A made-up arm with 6 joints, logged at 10 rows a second.
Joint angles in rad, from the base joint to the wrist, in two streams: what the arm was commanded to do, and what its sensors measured. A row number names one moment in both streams.
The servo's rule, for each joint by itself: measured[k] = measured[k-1] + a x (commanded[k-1-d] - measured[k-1]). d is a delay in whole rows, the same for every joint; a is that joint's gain. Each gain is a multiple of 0.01, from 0.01 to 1. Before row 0 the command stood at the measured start. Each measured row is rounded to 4 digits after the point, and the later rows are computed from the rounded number. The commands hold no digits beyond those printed.
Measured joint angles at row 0:
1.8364 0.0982 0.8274 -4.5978 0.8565 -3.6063
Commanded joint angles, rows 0 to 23:
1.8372 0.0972 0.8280 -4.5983 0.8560 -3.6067
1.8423 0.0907 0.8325 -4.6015 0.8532 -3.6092
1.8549 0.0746 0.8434 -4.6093 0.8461 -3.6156
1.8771 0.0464 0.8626 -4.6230 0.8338 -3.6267
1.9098 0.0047 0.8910 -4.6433 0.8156 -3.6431
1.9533 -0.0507 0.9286 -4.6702 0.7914 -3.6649
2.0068 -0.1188 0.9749 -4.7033 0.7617 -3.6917
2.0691 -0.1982 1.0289 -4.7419 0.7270 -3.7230
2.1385 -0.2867 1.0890 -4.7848 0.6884 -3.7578
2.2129 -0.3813 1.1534 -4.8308 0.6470 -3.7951
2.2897 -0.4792 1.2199 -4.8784 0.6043 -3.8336
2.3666 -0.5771 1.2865 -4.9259 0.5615 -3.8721
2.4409 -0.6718 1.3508 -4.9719 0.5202 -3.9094
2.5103 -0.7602 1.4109 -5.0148 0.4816 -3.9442
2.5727 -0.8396 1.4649 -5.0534 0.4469 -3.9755
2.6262 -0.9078 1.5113 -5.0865 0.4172 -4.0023
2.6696 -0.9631 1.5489 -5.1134 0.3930 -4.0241
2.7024 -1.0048 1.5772 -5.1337 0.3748 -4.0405
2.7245 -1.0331 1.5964 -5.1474 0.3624 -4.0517
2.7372 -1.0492 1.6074 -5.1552 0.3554 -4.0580
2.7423 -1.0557 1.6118 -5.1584 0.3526 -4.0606
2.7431 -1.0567 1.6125 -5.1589 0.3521 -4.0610
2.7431 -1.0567 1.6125 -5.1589 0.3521 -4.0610
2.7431 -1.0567 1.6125 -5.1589 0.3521 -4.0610
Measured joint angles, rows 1 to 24:
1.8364 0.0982 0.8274 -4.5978 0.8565 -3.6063
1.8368 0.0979 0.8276 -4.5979 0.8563 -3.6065
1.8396 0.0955 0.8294 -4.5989 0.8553 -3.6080
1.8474 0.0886 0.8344 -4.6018 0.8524 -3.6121
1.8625 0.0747 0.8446 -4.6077 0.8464 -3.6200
1.8866 0.0516 0.8613 -4.6177 0.8365 -3.6325
1.9206 0.0178 0.8855 -4.6324 0.8221 -3.6500
1.9646 -0.0273 0.9177 -4.6523 0.8028 -3.6725
2.0179 -0.0837 0.9577 -4.6774 0.7785 -3.6998
2.0794 -0.1507 1.0050 -4.7075 0.7497 -3.7311
2.1475 -0.2268 1.0584 -4.7420 0.7168 -3.7657
2.2200 -0.3101 1.1165 -4.7802 0.6808 -3.8024
2.2948 -0.3982 1.1777 -4.8210 0.6426 -3.8400
2.3693 -0.4885 1.2400 -4.8633 0.6034 -3.8775
2.4412 -0.5782 1.3015 -4.9057 0.5644 -3.9135
2.5083 -0.6645 1.3603 -4.9471 0.5268 -3.9470
2.5684 -0.7448 1.4147 -4.9861 0.4917 -3.9769
2.6200 -0.8168 1.4630 -5.0217 0.4601 -4.0024
2.6620 -0.8788 1.5041 -5.0531 0.4328 -4.0230
2.6939 -0.9297 1.5373 -5.0795 0.4103 -4.0385
2.7160 -0.9691 1.5625 -5.1007 0.3927 -4.0490
2.7294 -0.9977 1.5802 -5.1169 0.3799 -4.0553
2.7364 -1.0172 1.5918 -5.1287 0.3710 -4.0584
2.7398 -1.0302 1.5993 -5.1372 0.3650 -4.0598
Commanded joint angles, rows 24 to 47:
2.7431 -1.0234 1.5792 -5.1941 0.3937 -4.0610
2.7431 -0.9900 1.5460 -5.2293 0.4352 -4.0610
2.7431 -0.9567 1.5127 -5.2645 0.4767 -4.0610
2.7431 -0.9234 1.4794 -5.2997 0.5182 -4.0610
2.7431 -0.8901 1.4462 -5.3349 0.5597 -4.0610
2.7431 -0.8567 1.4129 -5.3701 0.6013 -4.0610
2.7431 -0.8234 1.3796 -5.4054 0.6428 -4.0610
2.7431 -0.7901 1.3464 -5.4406 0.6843 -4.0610
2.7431 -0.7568 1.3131 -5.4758 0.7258 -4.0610
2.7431 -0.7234 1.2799 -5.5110 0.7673 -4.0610
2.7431 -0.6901 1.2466 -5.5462 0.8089 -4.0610
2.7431 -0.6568 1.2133 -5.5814 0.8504 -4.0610
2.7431 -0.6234 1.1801 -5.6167 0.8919 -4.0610
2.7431 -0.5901 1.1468 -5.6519 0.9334 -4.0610
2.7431 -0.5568 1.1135 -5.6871 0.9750 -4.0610
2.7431 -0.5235 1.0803 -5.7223 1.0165 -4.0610
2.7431 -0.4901 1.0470 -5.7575 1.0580 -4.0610
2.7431 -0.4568 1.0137 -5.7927 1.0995 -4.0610
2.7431 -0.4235 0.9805 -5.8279 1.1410 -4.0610
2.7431 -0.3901 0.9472 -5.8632 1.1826 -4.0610
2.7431 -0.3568 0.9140 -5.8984 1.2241 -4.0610
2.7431 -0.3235 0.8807 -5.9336 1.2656 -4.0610
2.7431 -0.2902 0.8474 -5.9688 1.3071 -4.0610
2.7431 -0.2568 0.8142 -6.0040 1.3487 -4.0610
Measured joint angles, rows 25 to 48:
2.7415 -1.0389 1.6041 -5.1433 0.3609 -4.0604
2.7423 -1.0338 1.5951 -5.1575 0.3714 -4.0607
2.7427 -1.0193 1.5774 -5.1776 0.3918 -4.0609
2.7429 -0.9986 1.5541 -5.2019 0.4190 -4.0610
2.7430 -0.9738 1.5272 -5.2293 0.4507 -4.0610
2.7431 -0.9462 1.4980 -5.2589 0.4856 -4.0610
2.7431 -0.9167 1.4674 -5.2900 0.5226 -4.0610
2.7431 -0.8859 1.4358 -5.3223 0.5611 -4.0610
2.7431 -0.8543 1.4036 -5.3554 0.6005 -4.0610
2.7431 -0.8221 1.3710 -5.3891 0.6406 -4.0610
2.7431 -0.7895 1.3382 -5.4232 0.6811 -4.0610
2.7431 -0.7567 1.3052 -5.4576 0.7220 -4.0610
2.7431 -0.7237 1.2721 -5.4923 0.7631 -4.0610
2.7431 -0.6906 1.2390 -5.5271 0.8043 -4.0610
2.7431 -0.6574 1.2058 -5.5620 0.8456 -4.0610
2.7431 -0.6242 1.1726 -5.5970 0.8870 -4.0610
2.7431 -0.5910 1.1394 -5.6321 0.9284 -4.0610
2.7431 -0.5577 1.1061 -5.6672 0.9699 -4.0610
2.7431 -0.5244 1.0728 -5.7023 1.0114 -4.0610
2.7431 -0.4911 1.0396 -5.7375 1.0529 -4.0610
2.7431 -0.4578 1.0063 -5.7727 1.0944 -4.0610
2.7431 -0.4245 0.9731 -5.8079 1.1359 -4.0610
2.7431 -0.3912 0.9398 -5.8431 1.1774 -4.0610
2.7431 -0.3579 0.9065 -5.8783 1.2189 -4.0610

